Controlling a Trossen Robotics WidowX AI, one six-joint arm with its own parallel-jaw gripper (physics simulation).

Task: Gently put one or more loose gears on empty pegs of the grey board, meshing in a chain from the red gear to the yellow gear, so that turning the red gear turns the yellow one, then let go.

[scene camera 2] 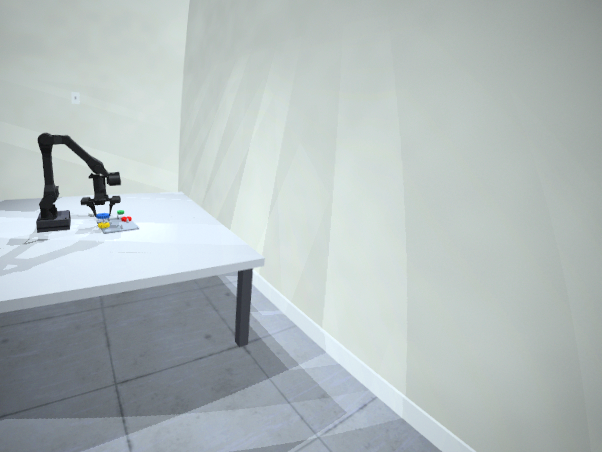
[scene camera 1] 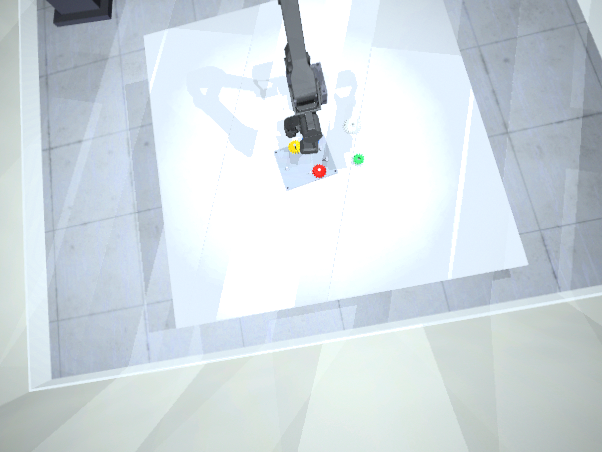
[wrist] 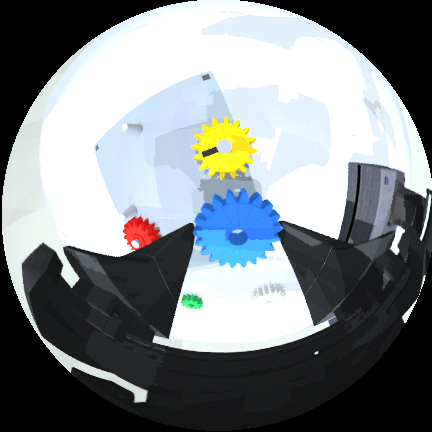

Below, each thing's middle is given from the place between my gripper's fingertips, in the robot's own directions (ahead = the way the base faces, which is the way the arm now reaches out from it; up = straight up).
Scene:
Now: hand right at the blue gear (wrist: 214, 224). The rest, counted from my hand: yellow gear (wrist: 223, 162): 60 mm to the right, 30 mm below, 10 mm ahead; red gear (wrist: 134, 228): 110 mm ahead, 30 mm to the left, 30 mm below; grey board (scene camera 1: 299, 165): 70 mm ahead, 40 mm below, 20 mm to the right.

